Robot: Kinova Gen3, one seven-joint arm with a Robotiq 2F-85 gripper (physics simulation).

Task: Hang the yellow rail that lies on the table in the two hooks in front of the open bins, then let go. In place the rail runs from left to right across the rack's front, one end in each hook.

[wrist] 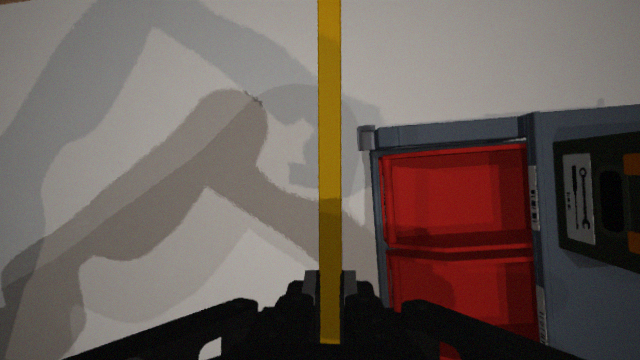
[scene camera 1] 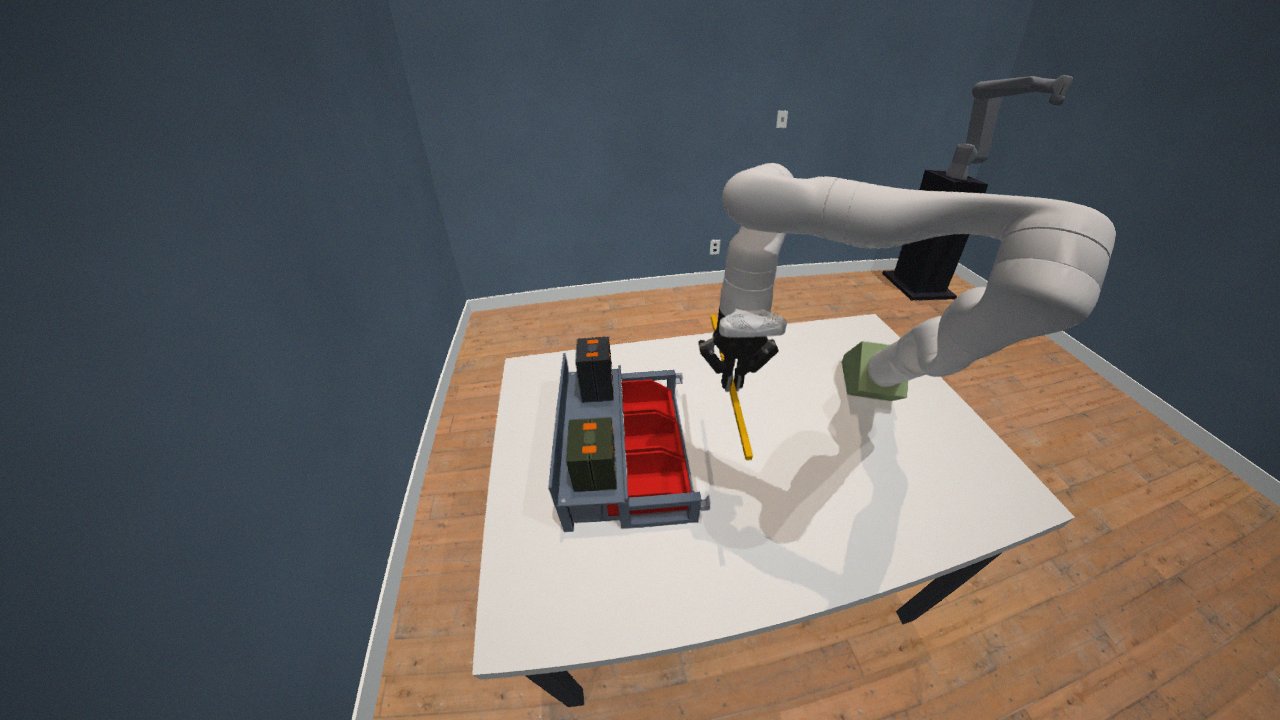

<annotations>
My gripper shows in the wrist view and in scene camera 1. A dark green case shows in the wrist view and in scene camera 1. A black case shows in scene camera 1 point(593, 362); in the wrist view it is out of frame. The same spot on the dark green case: point(wrist: 589, 172) is point(scene camera 1: 614, 459). The same spot on my gripper: point(wrist: 295, 318) is point(scene camera 1: 744, 361).
</annotations>
